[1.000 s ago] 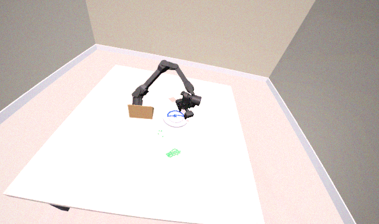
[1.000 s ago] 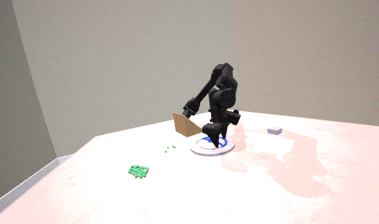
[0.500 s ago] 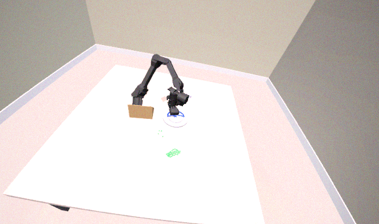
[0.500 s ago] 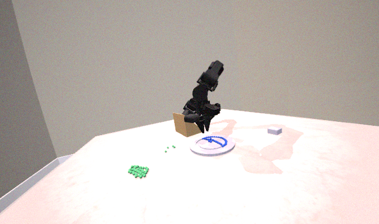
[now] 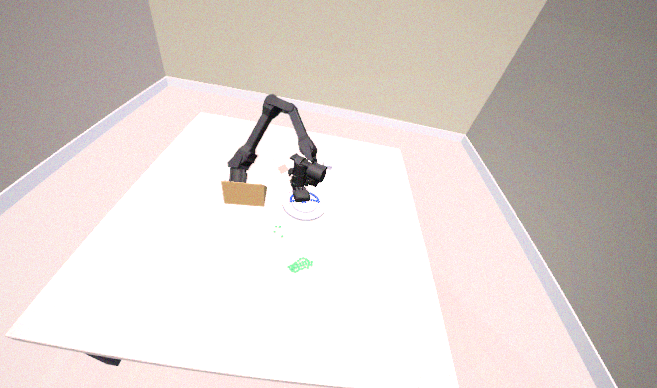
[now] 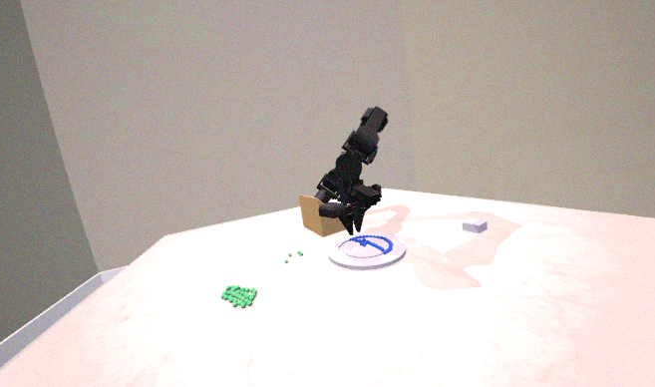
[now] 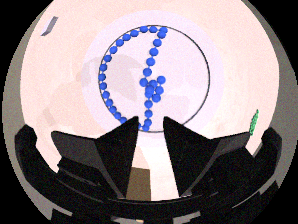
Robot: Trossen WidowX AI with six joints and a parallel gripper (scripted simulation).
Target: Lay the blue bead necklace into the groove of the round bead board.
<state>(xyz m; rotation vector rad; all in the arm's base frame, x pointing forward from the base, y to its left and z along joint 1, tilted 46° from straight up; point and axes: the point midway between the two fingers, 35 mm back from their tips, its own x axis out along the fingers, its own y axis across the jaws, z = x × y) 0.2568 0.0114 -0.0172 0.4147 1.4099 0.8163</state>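
My gripper tip is 4 cm short of the round white bead board and 3 cm above it. The rest, counted from my gripper tip: small grey block 15 cm ahead, 30 cm to the left, 3 cm below.
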